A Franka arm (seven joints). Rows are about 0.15 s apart.
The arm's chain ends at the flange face. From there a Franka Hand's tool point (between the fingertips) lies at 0.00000 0.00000 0.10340 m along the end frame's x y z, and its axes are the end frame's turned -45 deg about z.
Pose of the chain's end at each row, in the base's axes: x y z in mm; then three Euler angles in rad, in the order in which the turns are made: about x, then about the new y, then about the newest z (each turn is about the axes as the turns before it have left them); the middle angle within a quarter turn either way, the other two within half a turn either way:
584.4, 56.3, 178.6, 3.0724, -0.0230, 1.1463
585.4, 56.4, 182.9, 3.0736, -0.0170, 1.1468
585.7, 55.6, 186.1, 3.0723, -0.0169, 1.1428
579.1, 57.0, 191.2, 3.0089, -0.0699, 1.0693
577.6, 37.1, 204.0, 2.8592, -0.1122, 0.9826
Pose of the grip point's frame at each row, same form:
582.0, 49.2, 75.5, 3.0724, -0.0230, 0.3609
583.6, 49.4, 79.8, 3.0736, -0.0170, 0.3614
584.0, 48.4, 83.0, 3.0723, -0.0169, 0.3574
571.9, 43.4, 89.0, 3.0089, -0.0699, 0.2839
566.0, 8.5, 105.3, 2.8592, -0.1122, 0.1972

